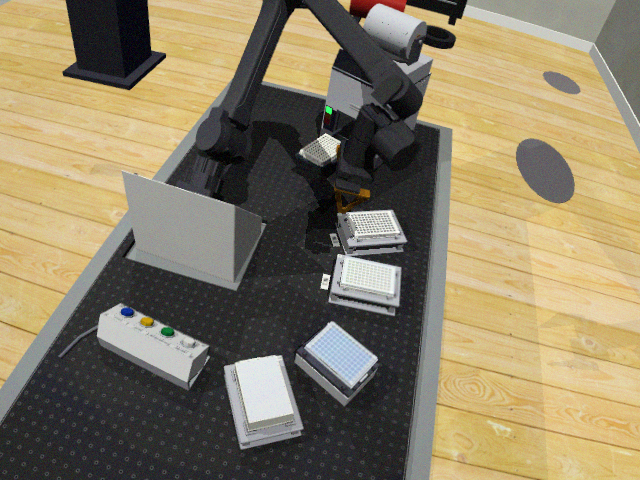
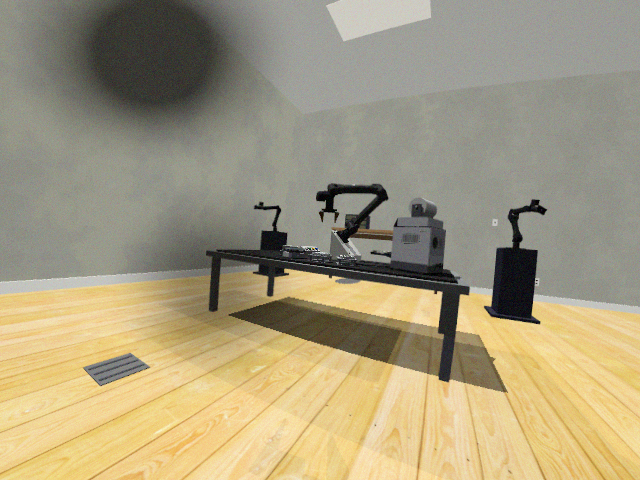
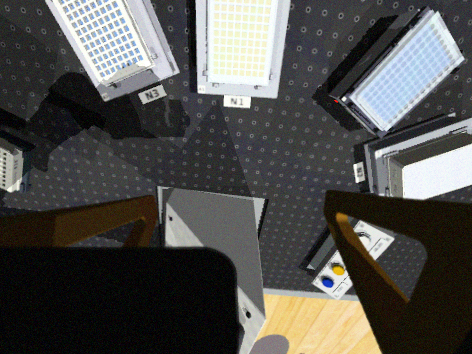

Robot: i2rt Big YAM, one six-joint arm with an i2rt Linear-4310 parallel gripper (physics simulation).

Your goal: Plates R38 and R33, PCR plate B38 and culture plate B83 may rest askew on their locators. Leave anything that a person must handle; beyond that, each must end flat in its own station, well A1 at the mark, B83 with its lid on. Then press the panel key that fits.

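My gripper [image 2: 329,218] [image 3: 239,203] is open and empty, high above the table. A white plate with blue-looking wells [image 1: 373,223] [image 3: 110,40] rests on station N3. A pale-yellow-welled plate [image 1: 368,276] [image 3: 240,45] rests on station N1. A blue plate [image 1: 341,353] [image 3: 407,75] rests on a dark-topped block. A white-lidded plate [image 1: 263,390] [image 3: 440,172] rests on station N2. Another white plate [image 1: 321,149] [image 3: 9,167] is at the instrument's front. The key panel [image 1: 144,356] [image 3: 337,291] has blue, yellow, green and white keys. Plate codes and small tilts cannot be told.
A grey upright shield [image 1: 186,227] [image 3: 210,215] stands on the table opposite the stations. The grey instrument [image 2: 417,248] with a green light [image 1: 328,110] stands at the table's far end. The robot's arm [image 1: 248,62] [image 2: 369,206] reaches over the table.
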